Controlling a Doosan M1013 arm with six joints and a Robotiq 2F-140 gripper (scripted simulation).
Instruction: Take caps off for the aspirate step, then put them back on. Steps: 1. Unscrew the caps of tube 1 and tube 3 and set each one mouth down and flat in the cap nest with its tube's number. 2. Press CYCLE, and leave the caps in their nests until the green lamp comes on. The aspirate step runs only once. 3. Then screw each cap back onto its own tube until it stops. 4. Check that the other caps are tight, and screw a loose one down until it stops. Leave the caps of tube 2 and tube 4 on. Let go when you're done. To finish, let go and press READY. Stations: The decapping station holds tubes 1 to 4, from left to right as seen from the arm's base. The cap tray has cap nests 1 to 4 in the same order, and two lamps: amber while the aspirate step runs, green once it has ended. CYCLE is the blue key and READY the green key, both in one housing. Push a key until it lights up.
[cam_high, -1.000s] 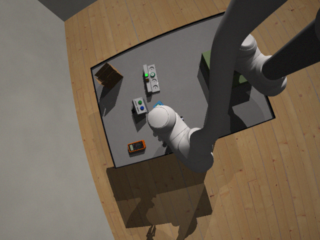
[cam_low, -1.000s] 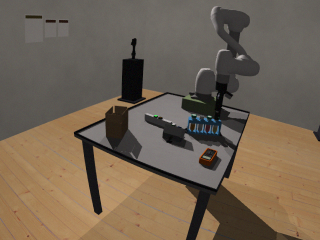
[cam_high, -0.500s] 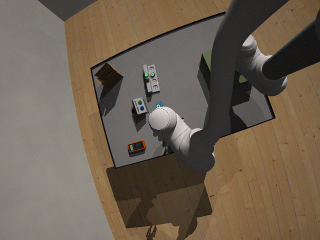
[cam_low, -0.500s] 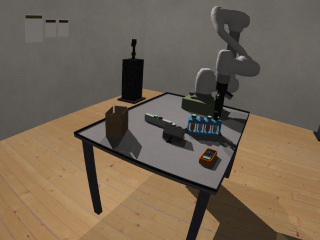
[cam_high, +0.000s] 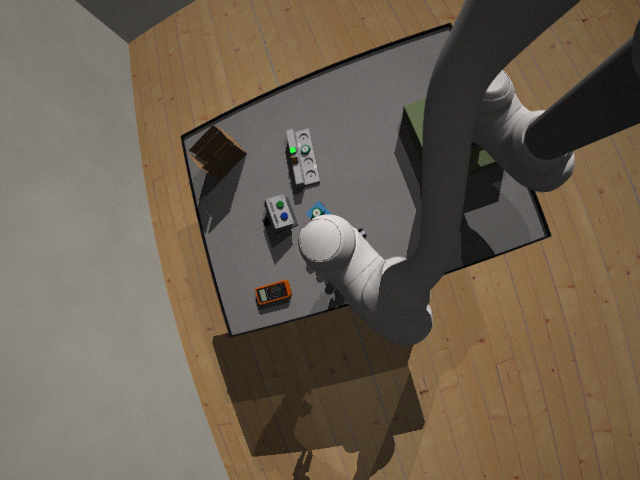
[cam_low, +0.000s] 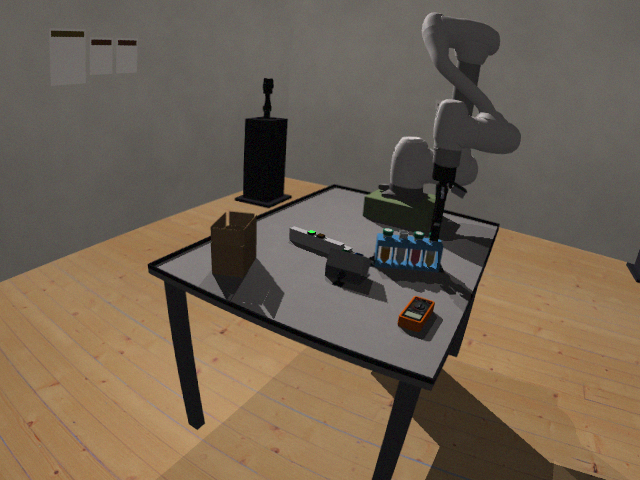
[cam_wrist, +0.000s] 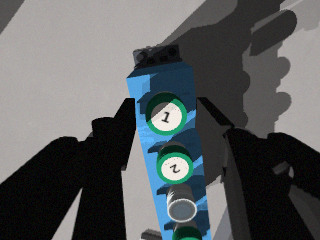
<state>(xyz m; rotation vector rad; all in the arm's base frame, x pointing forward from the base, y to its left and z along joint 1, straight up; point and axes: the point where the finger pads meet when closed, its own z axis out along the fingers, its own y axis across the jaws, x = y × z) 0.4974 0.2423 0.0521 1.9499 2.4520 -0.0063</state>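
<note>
Now: hand 30 mm above the cap 1. From my hand the other things lie so: cap 2: 50 mm to the right, 30 mm below, 20 mm ahead; key housing: 220 mm to the right, 200 mm ahead, 90 mm below; blue key: 190 mm to the right, 180 mm ahead, 80 mm below.
</note>
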